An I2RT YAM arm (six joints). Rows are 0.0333 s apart.
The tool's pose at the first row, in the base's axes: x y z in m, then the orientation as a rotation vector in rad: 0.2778 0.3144 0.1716 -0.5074 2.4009 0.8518
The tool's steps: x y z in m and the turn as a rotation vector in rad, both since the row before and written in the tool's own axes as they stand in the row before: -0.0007 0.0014 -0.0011 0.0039 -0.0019 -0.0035; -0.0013 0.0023 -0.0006 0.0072 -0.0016 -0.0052; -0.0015 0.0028 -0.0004 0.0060 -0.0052 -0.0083; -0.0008 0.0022 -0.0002 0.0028 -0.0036 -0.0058; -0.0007 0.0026 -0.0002 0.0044 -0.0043 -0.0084; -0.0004 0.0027 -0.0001 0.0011 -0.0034 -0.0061; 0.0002 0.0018 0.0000 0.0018 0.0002 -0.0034; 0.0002 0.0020 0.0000 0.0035 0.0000 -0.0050
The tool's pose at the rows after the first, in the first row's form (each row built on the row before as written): 0.2772 0.3148 0.1734 -0.5089 2.3988 0.8456; 0.2768 0.3163 0.1756 -0.5113 2.3972 0.8345; 0.2764 0.3184 0.1780 -0.5158 2.3906 0.8238; 0.2758 0.3200 0.1796 -0.5195 2.3856 0.8181; 0.2749 0.3219 0.1813 -0.5251 2.3792 0.8093; 0.2738 0.3239 0.1828 -0.5299 2.3737 0.8055; 0.2727 0.3252 0.1834 -0.5332 2.3729 0.8018; 0.2715 0.3266 0.1841 -0.5375 2.3716 0.7953
